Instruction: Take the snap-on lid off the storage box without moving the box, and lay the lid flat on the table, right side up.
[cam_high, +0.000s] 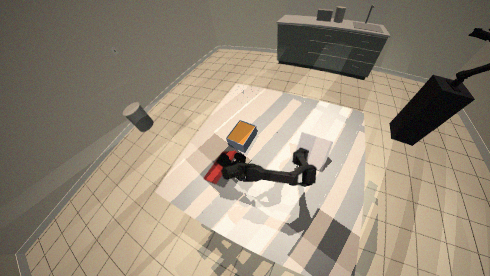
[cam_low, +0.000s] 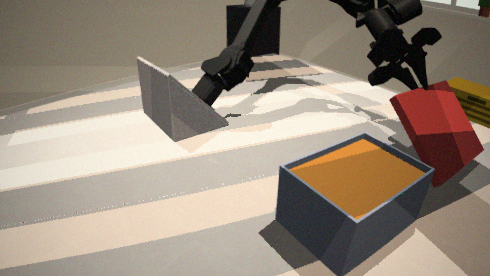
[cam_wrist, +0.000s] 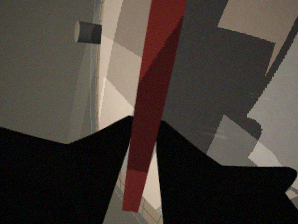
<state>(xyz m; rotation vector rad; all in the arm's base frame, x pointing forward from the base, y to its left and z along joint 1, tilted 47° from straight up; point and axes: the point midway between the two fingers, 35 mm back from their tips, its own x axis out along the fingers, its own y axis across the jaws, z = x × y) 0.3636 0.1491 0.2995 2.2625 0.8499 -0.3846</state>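
The lid lies 6 cm ahead of my gripper tip and 5 cm below it. Round my gripper tip: storage box (29 cm to the right, 9 cm below, 6 cm ahead).
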